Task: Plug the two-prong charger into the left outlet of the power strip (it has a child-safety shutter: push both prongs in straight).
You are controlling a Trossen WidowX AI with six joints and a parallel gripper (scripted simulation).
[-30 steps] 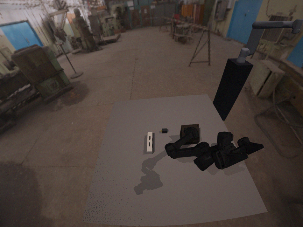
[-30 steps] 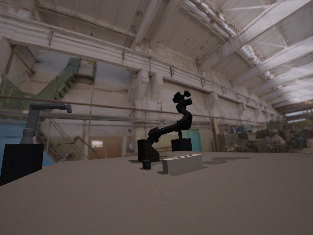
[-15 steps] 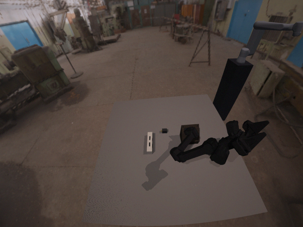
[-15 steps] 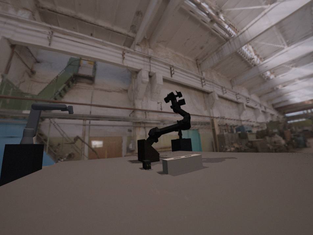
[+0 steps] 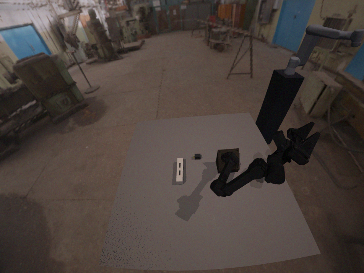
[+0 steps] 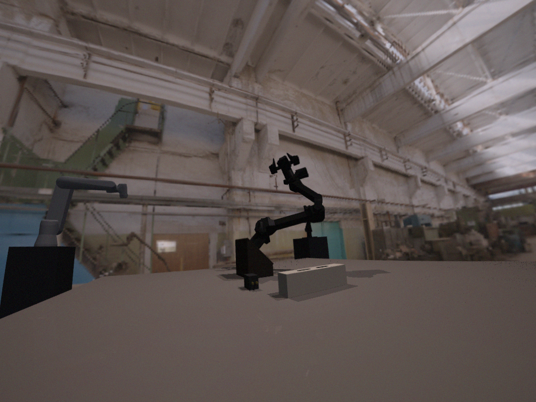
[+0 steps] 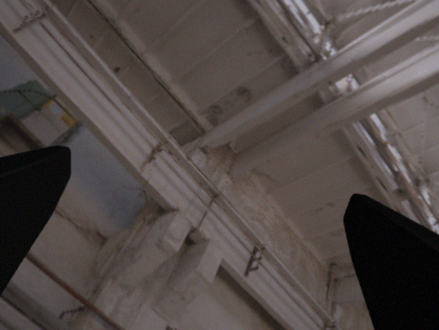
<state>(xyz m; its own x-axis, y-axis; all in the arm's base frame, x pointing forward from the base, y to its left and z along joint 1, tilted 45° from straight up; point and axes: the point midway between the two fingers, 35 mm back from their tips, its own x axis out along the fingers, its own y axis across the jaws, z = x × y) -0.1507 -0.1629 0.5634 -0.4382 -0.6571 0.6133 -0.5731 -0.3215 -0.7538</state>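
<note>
Now: gripper tip 36 cm short of the black two-prong charger, 38 cm to the left of it and 65 cm above it.
</note>
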